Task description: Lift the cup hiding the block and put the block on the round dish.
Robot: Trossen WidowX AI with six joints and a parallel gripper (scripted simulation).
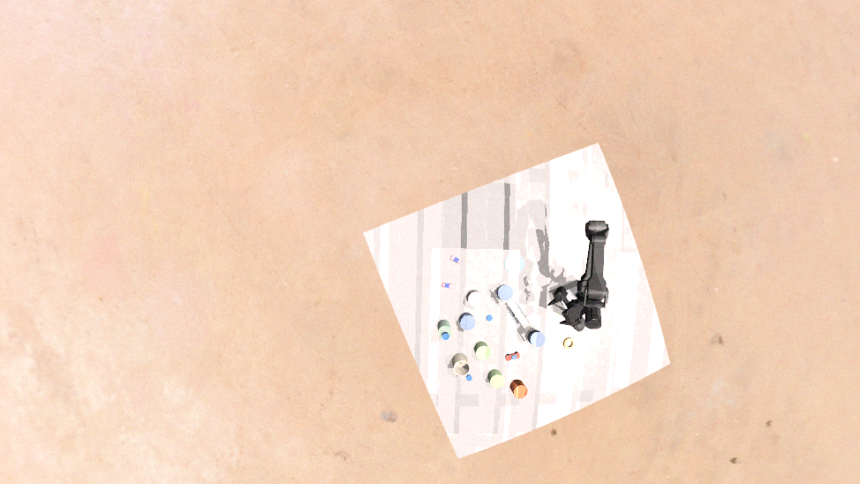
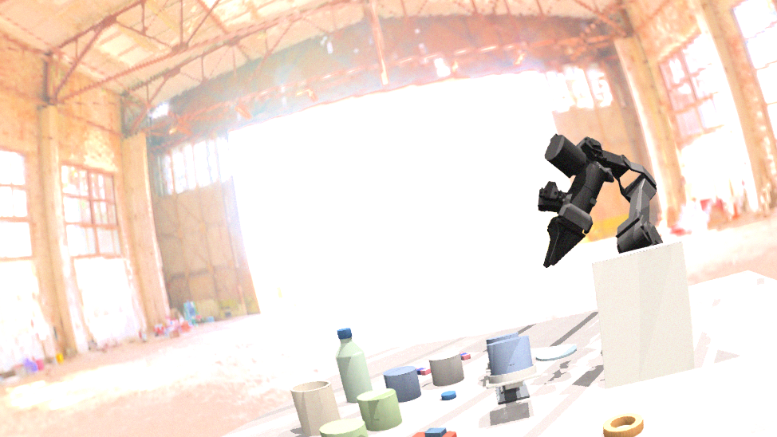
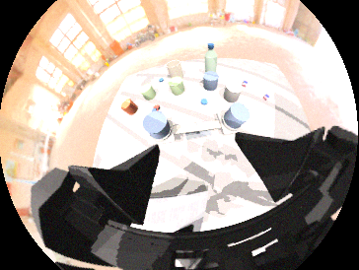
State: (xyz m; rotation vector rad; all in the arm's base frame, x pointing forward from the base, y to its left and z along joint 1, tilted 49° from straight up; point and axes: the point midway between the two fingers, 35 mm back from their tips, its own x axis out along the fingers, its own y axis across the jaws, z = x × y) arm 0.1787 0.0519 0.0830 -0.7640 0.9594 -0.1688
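Now: the pale block 190 mm below my gripper tip, 130 mm ahead of it and 120 mm to the right of it. From my gripper tip the other things lie so: bottle (460 mm ahead, 120 mm below, 70 mm to the right); then orange ring (280 mm to the left, 220 mm below, 100 mm behind); then round light blue dish (230 mm below, 220 mm to the right, 20 mm ahead).
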